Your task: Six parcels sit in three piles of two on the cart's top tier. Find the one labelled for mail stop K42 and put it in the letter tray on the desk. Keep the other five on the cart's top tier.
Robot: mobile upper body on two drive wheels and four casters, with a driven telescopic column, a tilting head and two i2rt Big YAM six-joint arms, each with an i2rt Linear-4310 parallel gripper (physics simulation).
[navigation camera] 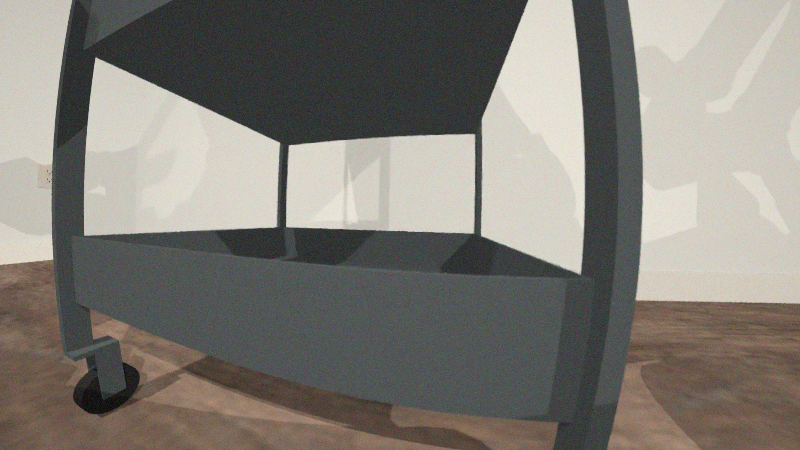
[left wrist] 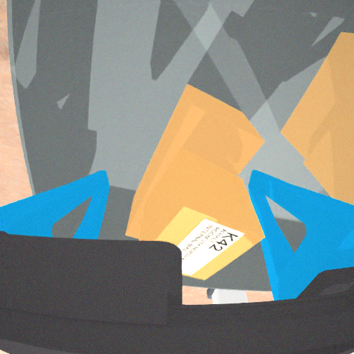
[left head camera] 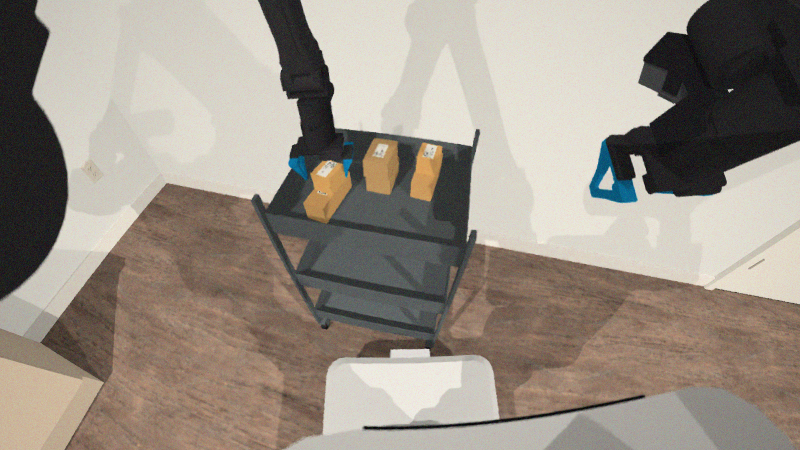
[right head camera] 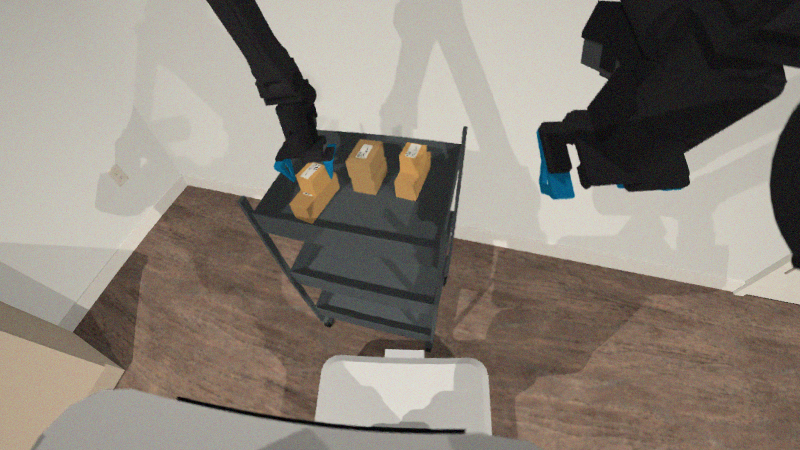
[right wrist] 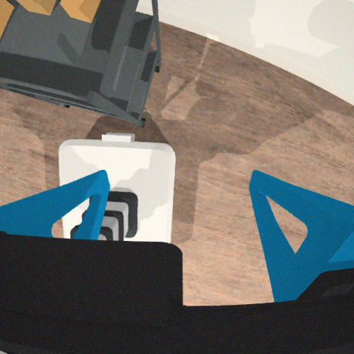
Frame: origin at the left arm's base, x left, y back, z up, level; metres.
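Seen in the pictures: right gripper, fingertip midpoint: (left head camera: 621,189) (right head camera: 580,184).
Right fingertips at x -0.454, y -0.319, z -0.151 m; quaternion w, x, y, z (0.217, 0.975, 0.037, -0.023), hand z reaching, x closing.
Offsets run from my right fingertips to a thing's middle. "pt": to the spot under its first point.
The parcel labelled K42 {dx +0.430, dy -0.280, dz -0.251 m} (left head camera: 323,183) (right head camera: 310,185) (left wrist: 200,185) lies on top of a lower parcel {dx +0.436, dy -0.274, dz -0.302 m} (left head camera: 321,208) (right head camera: 305,209) (left wrist: 220,125), in the leftmost pile on the cart (left head camera: 363,227) (right head camera: 346,227) (navigation camera: 313,324). My left gripper (left head camera: 326,175) (right head camera: 312,179) (left wrist: 178,178) is open above this pile, and its fingers stand apart on either side of the K42 parcel in the left wrist view. The middle pile {dx +0.312, dy -0.345, dz -0.253 m} (left head camera: 380,172) (right head camera: 365,172) and the right pile {dx +0.197, dy -0.343, dz -0.302 m} (left head camera: 423,187) (right head camera: 407,188) stand beside it. My right gripper (right wrist: 179,177) is open and away from the cart. The letter tray does not show.
The cart's lower tiers {pt dx +0.346, dy -0.280, dz -0.593 m} (left head camera: 372,257) (right head camera: 363,257) sit below the parcels. The white robot base (left head camera: 358,391) (right head camera: 349,391) (right wrist: 150,175) is close in front of the cart. A wall stands behind the cart. A beige box-like surface (left head camera: 39,394) (right head camera: 44,369) is at the lower left.
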